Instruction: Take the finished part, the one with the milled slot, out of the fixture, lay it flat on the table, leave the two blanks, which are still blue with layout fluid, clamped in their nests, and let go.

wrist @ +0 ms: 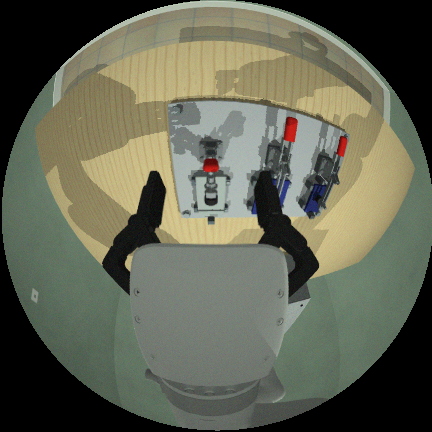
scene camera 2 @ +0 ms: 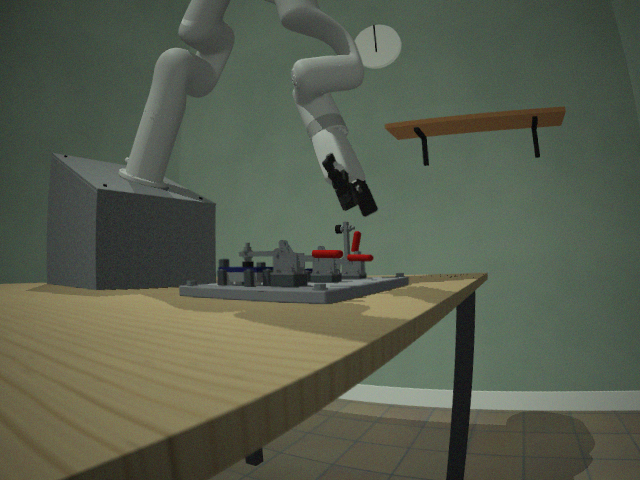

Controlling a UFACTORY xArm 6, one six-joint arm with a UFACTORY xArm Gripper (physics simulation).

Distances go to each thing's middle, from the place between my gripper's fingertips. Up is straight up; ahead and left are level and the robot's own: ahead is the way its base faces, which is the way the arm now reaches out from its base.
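My hand is 110 mm above the finished part (wrist: 200, 179), 100 mm beyond it and 10 mm to the left of it. As for the grey fixture plate (wrist: 245, 128), counting from my hand again, that's 110 mm to the right, 40 mm behind and 130 mm below.
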